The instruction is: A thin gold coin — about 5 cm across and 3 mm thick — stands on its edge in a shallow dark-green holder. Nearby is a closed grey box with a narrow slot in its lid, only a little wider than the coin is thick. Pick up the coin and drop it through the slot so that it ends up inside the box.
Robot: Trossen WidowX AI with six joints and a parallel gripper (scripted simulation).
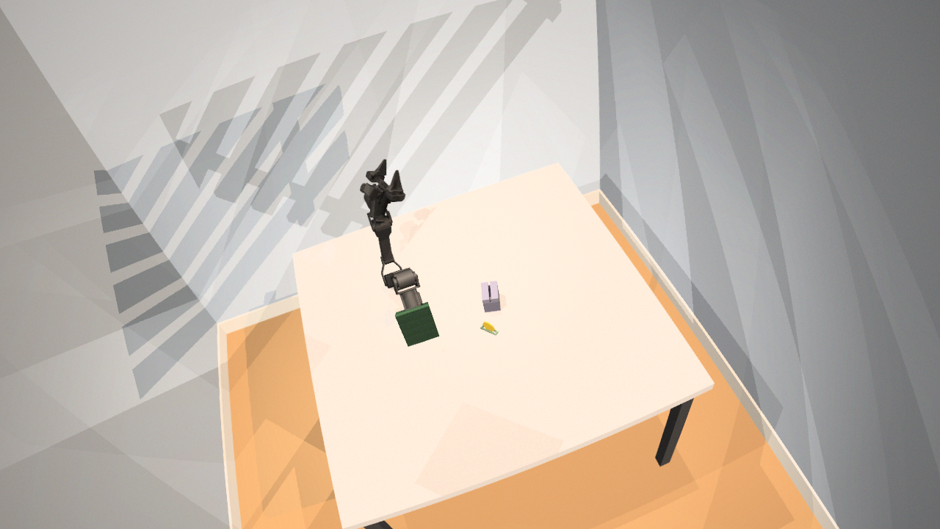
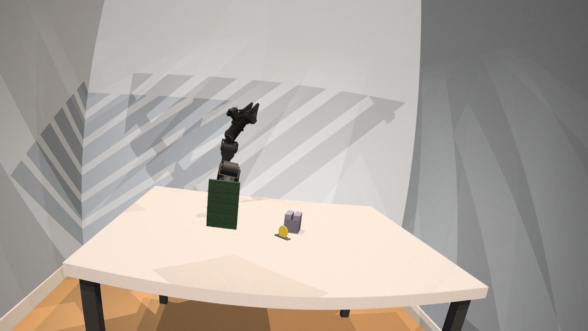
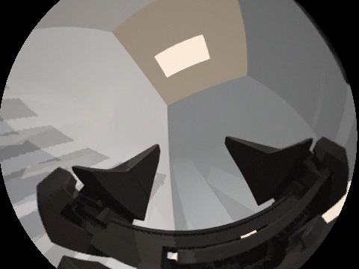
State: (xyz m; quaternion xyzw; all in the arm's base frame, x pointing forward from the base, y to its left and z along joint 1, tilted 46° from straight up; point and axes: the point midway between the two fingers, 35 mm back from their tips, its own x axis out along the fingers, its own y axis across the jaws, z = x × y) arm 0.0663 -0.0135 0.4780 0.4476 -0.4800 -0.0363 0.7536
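Now: the gold coin 17 cm ahead of my gripper tip, 43 cm to the right of it and 49 cm below it.
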